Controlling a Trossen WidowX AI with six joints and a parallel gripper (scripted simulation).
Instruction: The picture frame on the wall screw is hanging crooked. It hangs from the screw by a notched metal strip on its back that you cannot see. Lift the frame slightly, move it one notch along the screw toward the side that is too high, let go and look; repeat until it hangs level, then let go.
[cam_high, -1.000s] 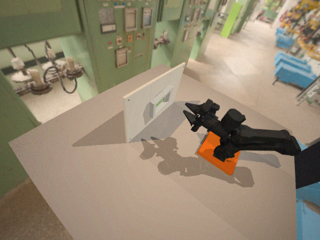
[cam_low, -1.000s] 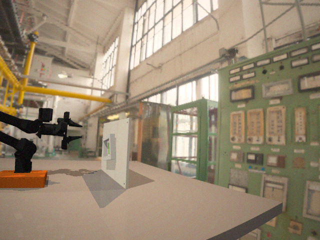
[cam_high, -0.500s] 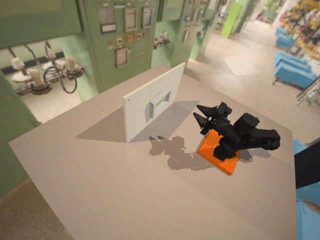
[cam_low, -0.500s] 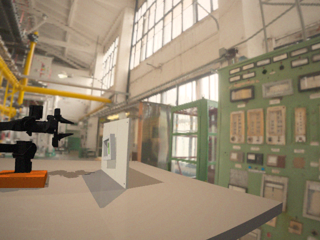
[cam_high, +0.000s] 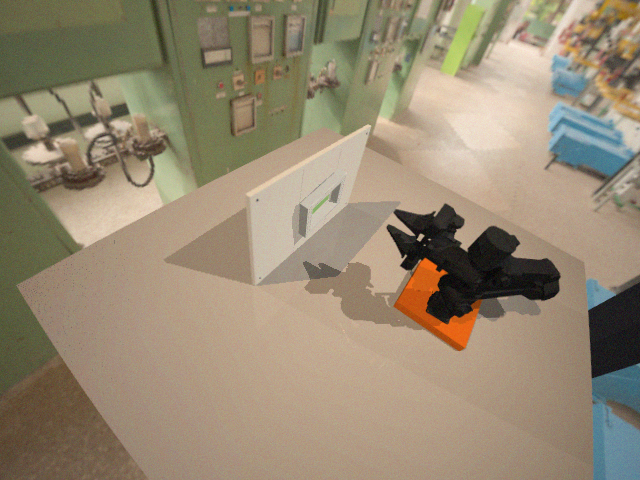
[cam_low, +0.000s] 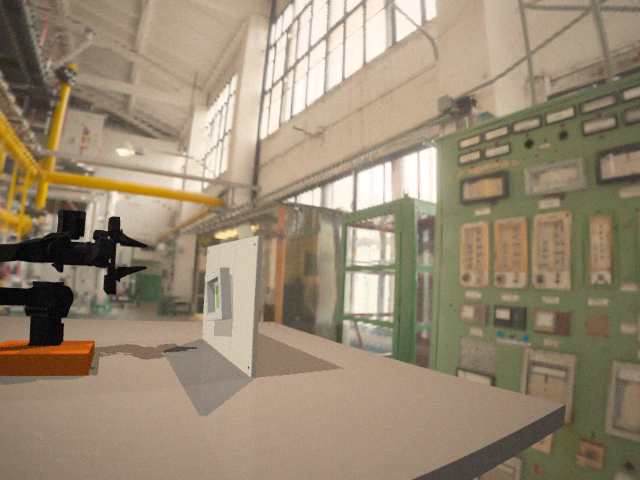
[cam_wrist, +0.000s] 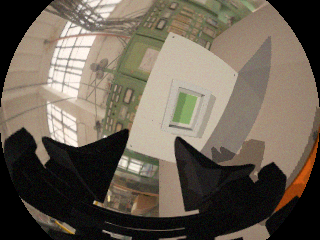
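Now: the picture frame 19 cm ahead of my gripper tip, 4 cm to the right of it and 9 cm below it. Round my gripper tip: grey wall board (20 cm ahead, 4 cm to the right, 10 cm below).
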